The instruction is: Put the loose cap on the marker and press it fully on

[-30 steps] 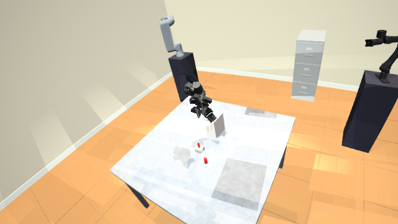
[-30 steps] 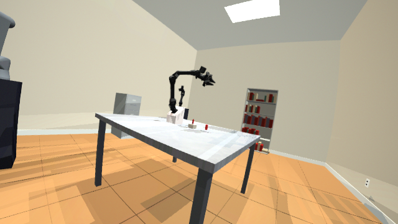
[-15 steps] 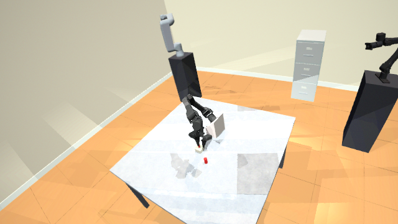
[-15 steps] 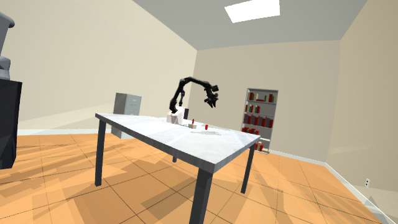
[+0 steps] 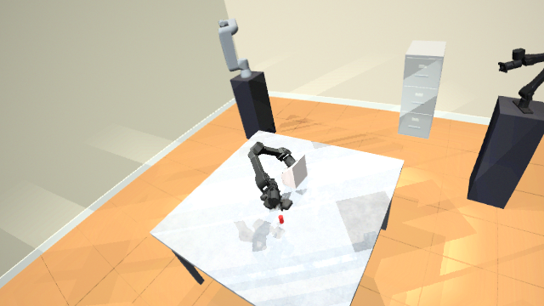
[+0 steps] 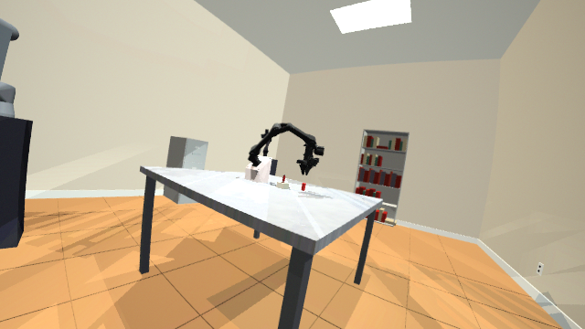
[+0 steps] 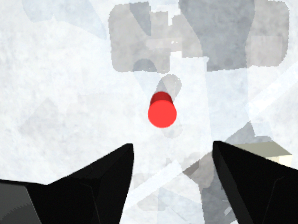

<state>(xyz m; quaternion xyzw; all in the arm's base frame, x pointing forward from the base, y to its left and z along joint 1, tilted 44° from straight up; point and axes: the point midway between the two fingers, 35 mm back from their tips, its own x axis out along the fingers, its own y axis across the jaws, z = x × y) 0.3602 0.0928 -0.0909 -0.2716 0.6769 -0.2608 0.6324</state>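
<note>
The red marker cap is 80 mm below my gripper tip. Round my gripper tip: holder block: 120 mm to the right, 90 mm below, 80 mm behind.
</note>
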